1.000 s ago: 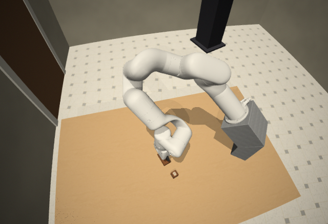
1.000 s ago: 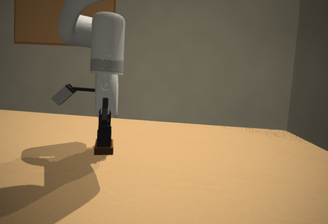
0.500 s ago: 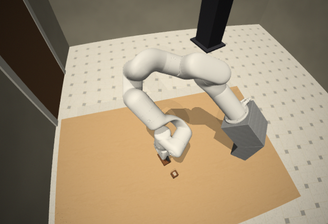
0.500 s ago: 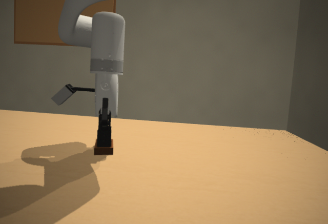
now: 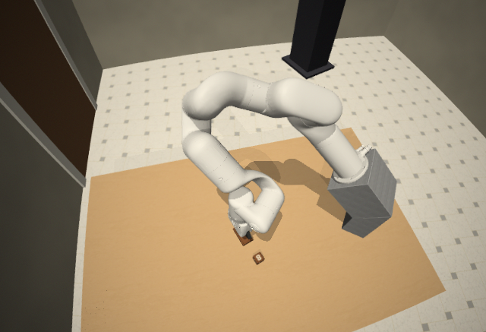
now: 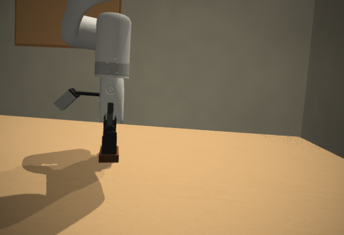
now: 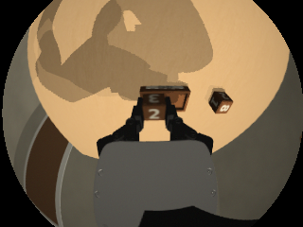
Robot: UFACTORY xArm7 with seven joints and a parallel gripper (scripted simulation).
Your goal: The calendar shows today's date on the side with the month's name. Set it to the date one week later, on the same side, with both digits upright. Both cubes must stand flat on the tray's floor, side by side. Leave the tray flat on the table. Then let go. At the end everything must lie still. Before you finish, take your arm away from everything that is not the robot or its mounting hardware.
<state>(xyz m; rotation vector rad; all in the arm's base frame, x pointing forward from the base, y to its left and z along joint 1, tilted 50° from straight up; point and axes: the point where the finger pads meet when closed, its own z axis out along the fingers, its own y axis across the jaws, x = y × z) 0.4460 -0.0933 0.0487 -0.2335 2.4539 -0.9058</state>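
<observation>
My gripper is now 3 cm above the brown tray and 2 cm to the right of it.
</observation>
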